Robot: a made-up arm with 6 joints.
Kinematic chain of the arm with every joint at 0, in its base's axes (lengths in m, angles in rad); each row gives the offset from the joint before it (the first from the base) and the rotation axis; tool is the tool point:
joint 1: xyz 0 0 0.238 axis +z
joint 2: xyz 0 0 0 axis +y
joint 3: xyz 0 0 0.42 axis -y
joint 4: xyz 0 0 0 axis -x
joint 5: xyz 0.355 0 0 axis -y
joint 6: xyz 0 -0.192 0 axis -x
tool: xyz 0 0 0
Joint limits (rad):
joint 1: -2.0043..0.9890
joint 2: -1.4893..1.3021
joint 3: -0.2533..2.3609
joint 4: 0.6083..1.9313
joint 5: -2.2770..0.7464
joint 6: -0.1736..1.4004
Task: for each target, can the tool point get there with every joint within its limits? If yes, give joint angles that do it. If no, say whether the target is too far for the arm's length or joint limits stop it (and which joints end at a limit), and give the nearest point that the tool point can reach.
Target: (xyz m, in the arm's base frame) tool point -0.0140 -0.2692 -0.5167
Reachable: no: joint limits stop it (at a limit: joint 1, joint 2, joint 3) | nearest point -0.2809 -0.4920 -0.1021 | short by 0.541 m
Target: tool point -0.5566 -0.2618 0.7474
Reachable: yes | joints 0.3724 -0.6414 1.5692 1.3538 -1.6568 0.9775
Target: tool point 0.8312 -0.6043 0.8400
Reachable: no: too far | nearest point 0.5748 -0.4179 0.6543 | short by 0.367 m
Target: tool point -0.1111 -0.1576 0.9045
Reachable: yes | joints -1.5827 -0.3017 0.0318 0.9658 -1.3834 1.1822
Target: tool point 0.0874 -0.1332 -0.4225
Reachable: no: joint limits stop it (at a limit: joint 2, joint 3, joint 4) | nearest point 0.2981 -0.4544 -0.0038 | short by 0.568 m
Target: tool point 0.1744 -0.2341 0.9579
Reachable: yes | joints -0.8563 0.0540 0.4026 1.4577 -1.2719 0.1082
